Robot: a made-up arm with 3 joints. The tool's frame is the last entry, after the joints. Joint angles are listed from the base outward. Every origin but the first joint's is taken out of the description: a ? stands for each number. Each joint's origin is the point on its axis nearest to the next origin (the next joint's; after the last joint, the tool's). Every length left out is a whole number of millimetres.
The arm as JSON. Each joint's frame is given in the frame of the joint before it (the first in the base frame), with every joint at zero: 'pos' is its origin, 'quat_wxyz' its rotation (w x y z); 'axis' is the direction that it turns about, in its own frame. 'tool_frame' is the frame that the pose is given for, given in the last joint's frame.
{
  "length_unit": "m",
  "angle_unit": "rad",
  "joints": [
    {
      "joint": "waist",
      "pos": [
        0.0,
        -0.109,
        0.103
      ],
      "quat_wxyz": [
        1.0,
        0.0,
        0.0,
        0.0
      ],
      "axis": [
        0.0,
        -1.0,
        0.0
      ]
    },
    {
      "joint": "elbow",
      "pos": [
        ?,
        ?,
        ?
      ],
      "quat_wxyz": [
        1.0,
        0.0,
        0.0,
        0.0
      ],
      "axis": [
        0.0,
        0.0,
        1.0
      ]
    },
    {
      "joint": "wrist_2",
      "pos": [
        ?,
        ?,
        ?
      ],
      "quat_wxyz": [
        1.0,
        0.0,
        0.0,
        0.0
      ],
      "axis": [
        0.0,
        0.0,
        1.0
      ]
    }
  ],
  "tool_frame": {
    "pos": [
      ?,
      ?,
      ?
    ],
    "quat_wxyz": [
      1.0,
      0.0,
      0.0,
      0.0
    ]
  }
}
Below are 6 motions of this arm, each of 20 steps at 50 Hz.
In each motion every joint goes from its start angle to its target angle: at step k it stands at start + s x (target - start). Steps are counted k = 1, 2, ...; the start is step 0. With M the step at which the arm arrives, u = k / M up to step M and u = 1 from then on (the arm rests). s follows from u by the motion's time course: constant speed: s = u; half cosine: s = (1 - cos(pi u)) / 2; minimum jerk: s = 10 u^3 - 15 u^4 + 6 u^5.
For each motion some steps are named. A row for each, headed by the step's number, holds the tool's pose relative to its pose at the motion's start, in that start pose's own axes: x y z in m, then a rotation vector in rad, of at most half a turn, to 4 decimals.
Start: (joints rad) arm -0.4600 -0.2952 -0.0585
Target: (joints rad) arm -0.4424 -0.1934 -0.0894
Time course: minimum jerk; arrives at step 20
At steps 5, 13, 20:
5: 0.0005 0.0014 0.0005 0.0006 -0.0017 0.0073
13: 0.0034 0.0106 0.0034 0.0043 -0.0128 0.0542
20: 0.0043 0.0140 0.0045 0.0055 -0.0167 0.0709

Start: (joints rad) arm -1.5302 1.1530 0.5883
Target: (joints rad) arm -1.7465 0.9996 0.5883
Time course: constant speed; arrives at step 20
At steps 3, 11, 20:
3: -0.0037 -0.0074 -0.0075 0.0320 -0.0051 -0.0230
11: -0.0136 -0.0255 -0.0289 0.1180 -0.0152 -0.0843
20: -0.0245 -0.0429 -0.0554 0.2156 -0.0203 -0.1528

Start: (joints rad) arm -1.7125 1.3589 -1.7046
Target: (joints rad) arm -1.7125 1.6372 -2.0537
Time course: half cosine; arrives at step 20
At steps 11, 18, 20:
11: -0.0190 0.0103 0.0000 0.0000 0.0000 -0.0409
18: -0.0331 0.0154 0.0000 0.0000 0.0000 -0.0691
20: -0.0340 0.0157 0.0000 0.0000 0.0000 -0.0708

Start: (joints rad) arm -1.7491 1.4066 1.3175
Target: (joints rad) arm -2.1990 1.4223 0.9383
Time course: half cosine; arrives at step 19
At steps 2, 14, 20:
2: -0.0017 -0.0014 -0.0023 0.0050 -0.0111 -0.0098
14: -0.0413 -0.0377 -0.0810 0.2044 -0.3189 -0.3012
20: -0.0464 -0.0436 -0.0988 0.2551 -0.3735 -0.3573

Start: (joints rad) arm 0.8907 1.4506 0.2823
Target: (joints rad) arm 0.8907 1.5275 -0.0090
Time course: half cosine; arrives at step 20
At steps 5, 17, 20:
5: 0.0021 -0.0007 0.0000 0.0000 0.0000 -0.0314
17: 0.0128 -0.0045 0.0000 0.0000 0.0000 -0.2027
20: 0.0135 -0.0048 0.0000 0.0000 0.0000 -0.2144

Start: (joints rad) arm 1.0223 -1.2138 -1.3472
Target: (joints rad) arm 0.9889 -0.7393 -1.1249
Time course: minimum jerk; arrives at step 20
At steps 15, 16, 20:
15: -0.0714 0.0696 -0.0040 -0.0237 -0.0191 0.6246
16: -0.0758 0.0721 -0.0043 -0.0253 -0.0197 0.6564
20: -0.0815 0.0752 -0.0048 -0.0273 -0.0204 0.6967

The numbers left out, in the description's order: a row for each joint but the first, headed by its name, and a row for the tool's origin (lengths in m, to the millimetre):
elbow: 0.122 0.0 0.178
wrist_2: 0.105 -0.101 0.0
tool: 0.048 0.024 0.0

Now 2 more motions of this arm.
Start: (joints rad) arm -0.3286 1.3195 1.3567
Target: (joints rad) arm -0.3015 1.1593 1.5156
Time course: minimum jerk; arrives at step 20
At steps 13, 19, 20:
13: -0.0112 0.0119 0.0041 -0.0093 0.0185 -0.0010
19: -0.0144 0.0159 0.0054 -0.0122 0.0242 -0.0013
20: -0.0144 0.0159 0.0054 -0.0122 0.0242 -0.0013

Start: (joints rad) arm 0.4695 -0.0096 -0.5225
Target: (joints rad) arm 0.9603 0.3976 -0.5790
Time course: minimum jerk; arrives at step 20
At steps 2, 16, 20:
2: -0.0006 0.0003 0.0012 0.0021 -0.0036 0.0030
16: -0.1038 0.0130 0.1189 0.1666 -0.4335 0.3245
20: -0.1126 0.0128 0.1248 0.1723 -0.4622 0.3436

